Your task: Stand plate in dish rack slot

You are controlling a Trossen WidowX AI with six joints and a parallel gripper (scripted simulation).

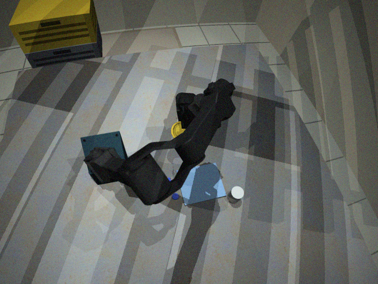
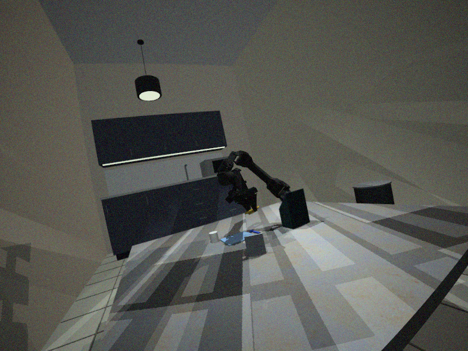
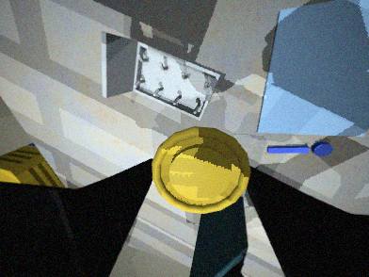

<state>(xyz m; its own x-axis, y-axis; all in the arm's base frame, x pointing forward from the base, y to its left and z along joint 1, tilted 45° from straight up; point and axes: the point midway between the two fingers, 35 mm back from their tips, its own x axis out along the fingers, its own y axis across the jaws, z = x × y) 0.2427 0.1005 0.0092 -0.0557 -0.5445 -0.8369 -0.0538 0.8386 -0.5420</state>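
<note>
My gripper tip is 12 cm above the dish rack, 7 cm to the right of it and 5 cm short of it. The rest, counted from my gripper tip: light blue mat (14 cm below, 13 cm to the right, 7 cm ahead); then blue spoon (15 cm to the right, 13 cm below, 3 cm behind); then yellow plate (1 cm above).
</note>
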